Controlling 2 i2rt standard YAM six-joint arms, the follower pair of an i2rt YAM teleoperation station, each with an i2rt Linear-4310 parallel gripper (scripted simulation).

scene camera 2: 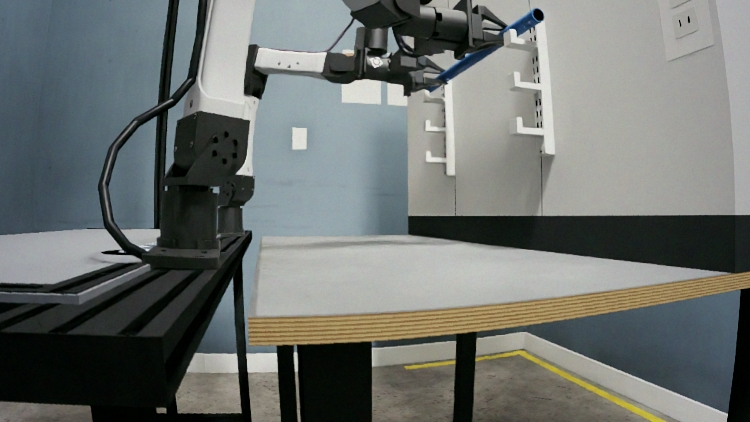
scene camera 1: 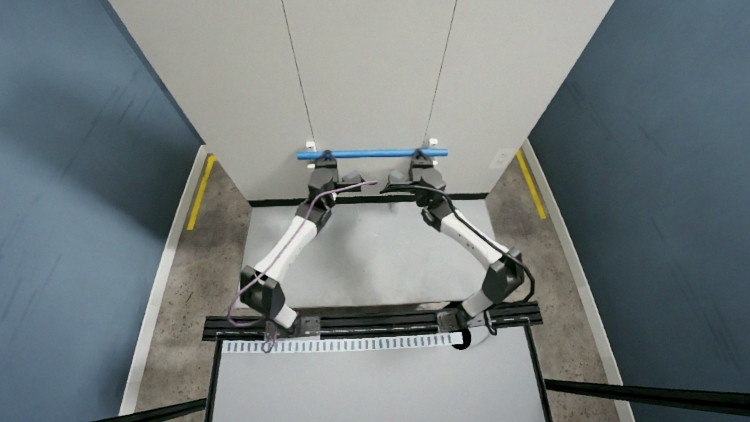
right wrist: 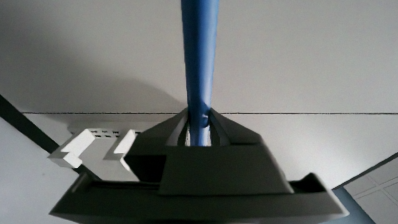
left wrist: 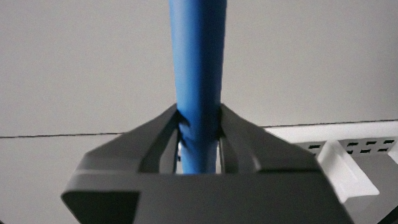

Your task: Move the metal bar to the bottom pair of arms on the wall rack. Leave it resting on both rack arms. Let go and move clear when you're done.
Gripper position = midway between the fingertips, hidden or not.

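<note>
My left gripper [scene camera 2: 447,78] is visible to me, and I find it in the left wrist view [left wrist: 198,111] too. I also see my right gripper [scene camera 2: 510,36], which appears once more in the right wrist view [right wrist: 199,111]. There is a blue metal bar [scene camera 2: 471,59] as well as a rack upright [scene camera 2: 537,46]. I can see a wall [right wrist: 63,63], and a black base strip [scene camera 1: 389,198] is there too.
</note>
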